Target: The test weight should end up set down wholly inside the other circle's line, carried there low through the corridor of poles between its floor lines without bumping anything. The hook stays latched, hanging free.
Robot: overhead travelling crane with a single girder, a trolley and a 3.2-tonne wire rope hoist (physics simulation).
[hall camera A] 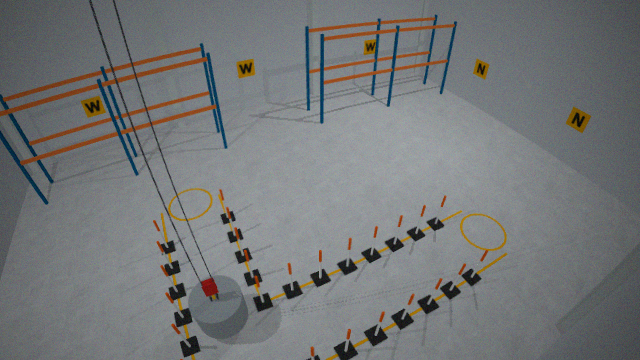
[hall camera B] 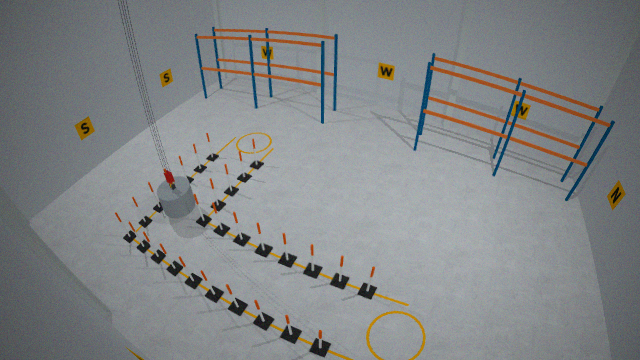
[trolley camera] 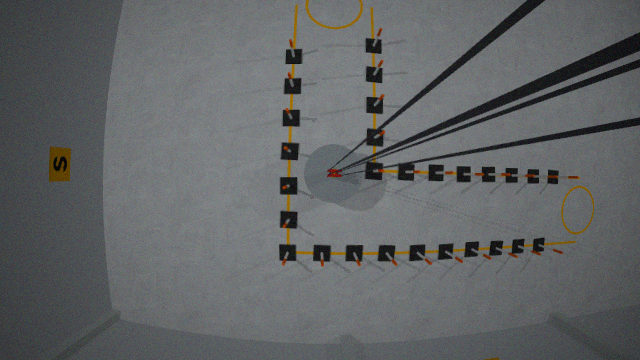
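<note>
The grey cylindrical test weight [hall camera A: 220,321] [hall camera B: 176,201] [trolley camera: 322,187] hangs upright, its shadow offset on the floor. It is inside the corridor near the bend, between the outer pole row and the inner corner pole [hall camera A: 263,302] [hall camera B: 204,220] [trolley camera: 373,171], with gaps to both in the trolley view. My hook [hall camera A: 214,297] [hall camera B: 173,186], under the red block [hall camera A: 209,287] [hall camera B: 169,176] [trolley camera: 334,173], is shut on the weight's top fitting; the latch is too small to see. The other circle [hall camera A: 460,229] [hall camera B: 367,337] [trolley camera: 562,210] lies at the corridor's far end.
The first circle [hall camera A: 169,206] [hall camera B: 254,132] [trolley camera: 335,28] lies at the opposite end. Orange-tipped poles on black bases stand along the yellow floor lines [trolley camera: 338,253]. Two blue and orange racks [hall camera A: 170,69] [hall camera A: 350,35] [hall camera B: 323,100] [hall camera B: 475,81] stand by the W wall.
</note>
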